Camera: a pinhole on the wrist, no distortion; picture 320 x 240 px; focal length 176.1 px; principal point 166.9 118.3 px. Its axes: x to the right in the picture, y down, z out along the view. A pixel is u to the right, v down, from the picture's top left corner.
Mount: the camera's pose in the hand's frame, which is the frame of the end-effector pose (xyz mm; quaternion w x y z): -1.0 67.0 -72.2 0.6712 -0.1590 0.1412 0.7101
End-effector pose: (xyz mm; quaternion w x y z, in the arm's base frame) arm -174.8 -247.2 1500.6 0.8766 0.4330 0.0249 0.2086
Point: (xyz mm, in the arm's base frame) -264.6 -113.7 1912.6
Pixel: 289 92
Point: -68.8 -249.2 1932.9
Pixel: 187 46
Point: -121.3 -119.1 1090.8
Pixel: behind the camera
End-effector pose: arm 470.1 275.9 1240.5 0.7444 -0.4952 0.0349 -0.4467
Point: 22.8 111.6 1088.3
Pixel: behind the camera
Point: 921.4 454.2 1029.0
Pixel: 257 82
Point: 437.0 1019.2 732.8
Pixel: outside the picture
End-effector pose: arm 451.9 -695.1 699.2 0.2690 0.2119 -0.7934 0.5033
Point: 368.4 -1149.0 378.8
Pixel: 95 149
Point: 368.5 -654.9 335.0
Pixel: 270 217
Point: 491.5 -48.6 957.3
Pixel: behind the camera
